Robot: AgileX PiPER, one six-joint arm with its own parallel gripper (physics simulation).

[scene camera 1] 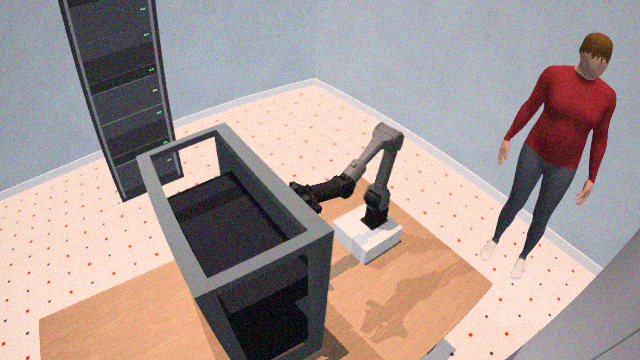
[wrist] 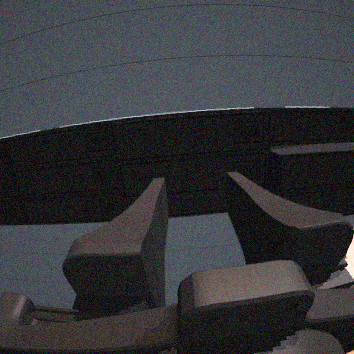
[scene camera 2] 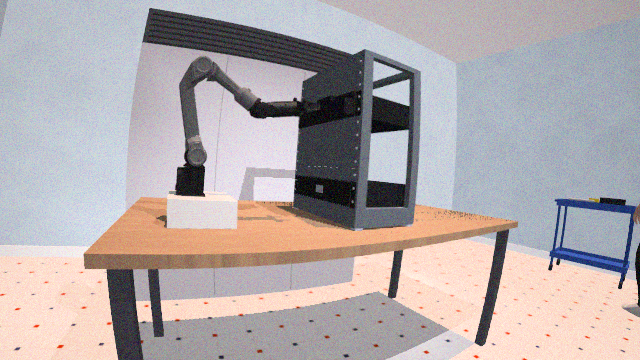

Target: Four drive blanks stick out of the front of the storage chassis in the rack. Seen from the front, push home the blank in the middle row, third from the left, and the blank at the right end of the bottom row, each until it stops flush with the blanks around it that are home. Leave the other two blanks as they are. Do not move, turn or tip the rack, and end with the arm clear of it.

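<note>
The grey rack [scene camera 1: 320,295] [scene camera 2: 363,150] stands upright on the table. The black storage chassis [scene camera 1: 235,225] [scene camera 2: 327,117] [wrist: 60,175] sits in its upper part. In the wrist view, a blank [wrist: 315,172] sticks out of the chassis front right of the fingers, with a lighter top edge; its row and column cannot be told. Dark blocks [scene camera 2: 342,104] also stick out near the front post in scene camera 2. My gripper [scene camera 2: 314,106] [wrist: 195,189] is open and empty, its fingertips before the chassis front; touching or apart cannot be told. In scene camera 1 the rack hides the fingertips.
The arm's white base block [scene camera 1: 367,235] [scene camera 2: 201,211] stands on the wooden table [scene camera 1: 425,280] [scene camera 2: 280,250] before the rack. A tall server rack [scene camera 1: 125,100] stands behind. A person in red [scene camera 1: 570,115] stands on the floor. A blue cart [scene camera 2: 590,256] is at far right.
</note>
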